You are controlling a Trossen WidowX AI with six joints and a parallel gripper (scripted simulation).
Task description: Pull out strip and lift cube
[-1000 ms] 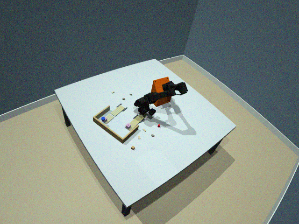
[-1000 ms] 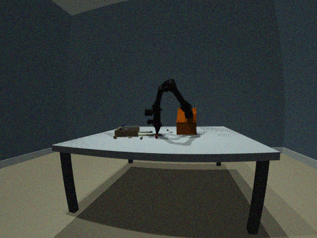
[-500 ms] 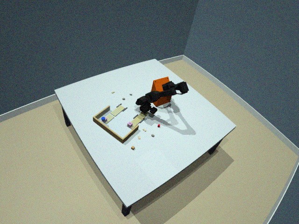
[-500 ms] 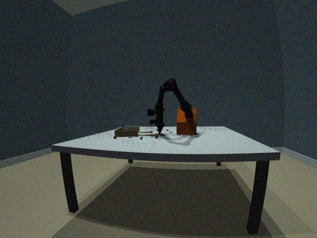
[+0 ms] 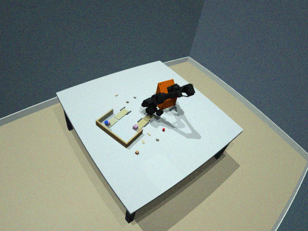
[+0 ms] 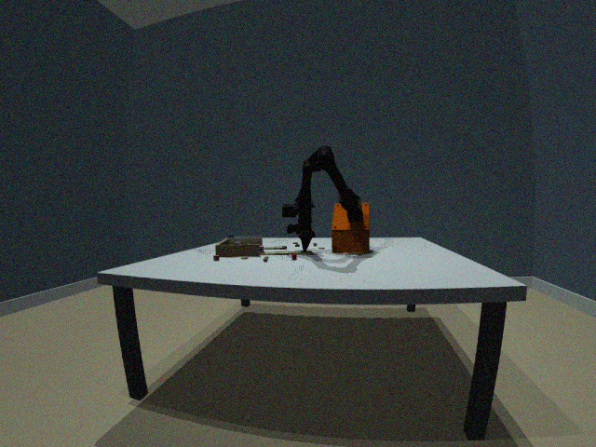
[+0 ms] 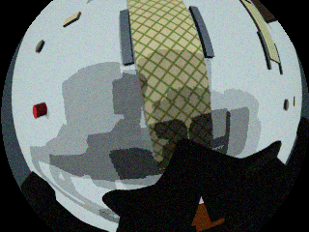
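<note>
The cross-hatched strip is 9 cm ahead of my gripper tip and 3 cm to the left of it. Also, from my gripper tip: blue cube: 39 cm ahead, 5 cm to the right, 6 cm above; then small red piece: 18 cm to the left, 1 cm above.
</note>
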